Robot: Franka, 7 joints.
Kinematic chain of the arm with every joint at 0, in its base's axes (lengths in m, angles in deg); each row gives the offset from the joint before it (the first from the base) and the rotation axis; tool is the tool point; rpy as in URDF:
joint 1: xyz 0 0 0.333 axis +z
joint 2: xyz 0 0 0 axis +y
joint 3: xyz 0 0 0.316 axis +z
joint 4: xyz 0.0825 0 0 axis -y
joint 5: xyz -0.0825 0 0.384 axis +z
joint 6: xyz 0 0 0 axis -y
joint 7: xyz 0.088 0 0 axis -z
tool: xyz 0 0 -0.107 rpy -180 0 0
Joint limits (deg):
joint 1: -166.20..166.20
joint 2: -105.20..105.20
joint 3: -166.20..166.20
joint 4: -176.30..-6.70
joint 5: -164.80..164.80
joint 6: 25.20..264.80
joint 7: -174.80..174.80
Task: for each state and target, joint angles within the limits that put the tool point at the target. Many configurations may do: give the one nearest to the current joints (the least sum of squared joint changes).
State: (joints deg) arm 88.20 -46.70 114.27 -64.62 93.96 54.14 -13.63
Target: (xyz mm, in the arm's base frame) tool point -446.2 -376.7 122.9
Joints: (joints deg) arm 75.21 -70.64 120.42 -90.52 84.39 51.64 -13.63
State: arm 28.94 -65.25 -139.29 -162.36 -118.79 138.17 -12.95
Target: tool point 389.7 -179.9 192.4
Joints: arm 60.11 -77.81 -107.44 -145.15 -118.35 142.77 -12.95
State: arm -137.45 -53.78 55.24 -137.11 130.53 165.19 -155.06
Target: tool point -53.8 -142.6 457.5
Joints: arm -130.47 -82.56 51.88 -172.37 140.20 204.80 -155.06
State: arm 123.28 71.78 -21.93 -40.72 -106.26 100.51 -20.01
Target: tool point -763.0 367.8 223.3
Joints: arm 159.45 81.40 -11.01 -28.39 -113.62 126.76 -20.01
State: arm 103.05 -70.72 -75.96 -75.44 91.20 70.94 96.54
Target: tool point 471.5 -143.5 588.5
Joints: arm 96.38 -76.32 -81.67 -106.91 77.04 55.87 96.54
